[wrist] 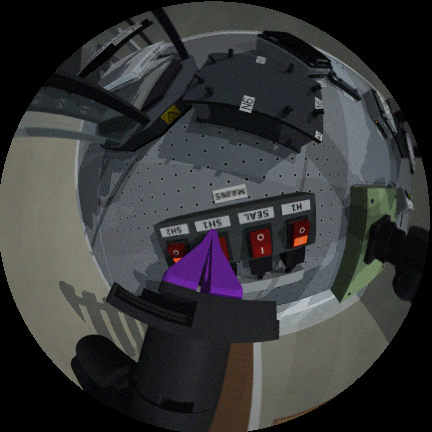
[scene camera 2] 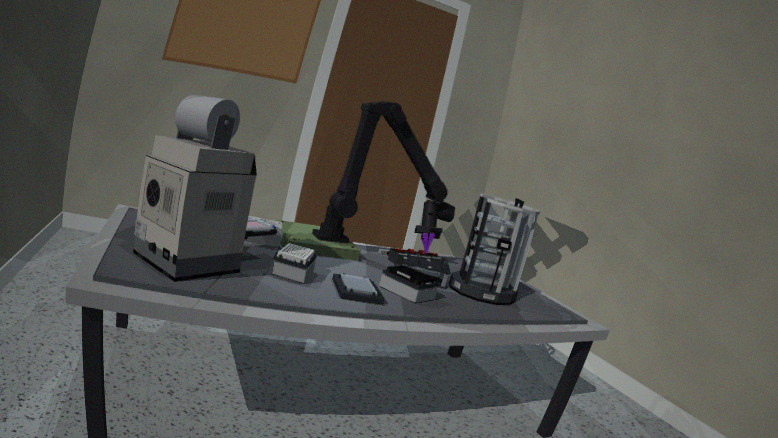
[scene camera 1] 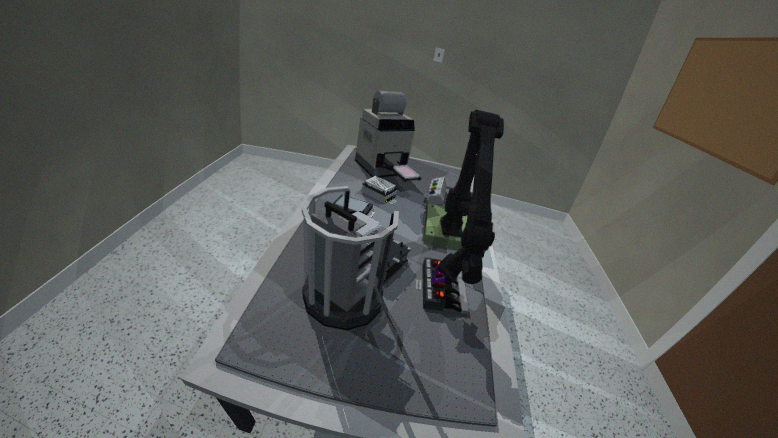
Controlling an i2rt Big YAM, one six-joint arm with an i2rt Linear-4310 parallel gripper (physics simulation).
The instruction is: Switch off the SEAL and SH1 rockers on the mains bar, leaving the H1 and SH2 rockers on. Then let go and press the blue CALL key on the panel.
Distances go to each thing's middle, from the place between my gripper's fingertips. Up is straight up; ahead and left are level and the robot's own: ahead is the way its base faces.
My hand is 280 mm short of the tall rack tower (scene camera 1: 344, 272), 90 mm to the right of it and 130 mm below it.
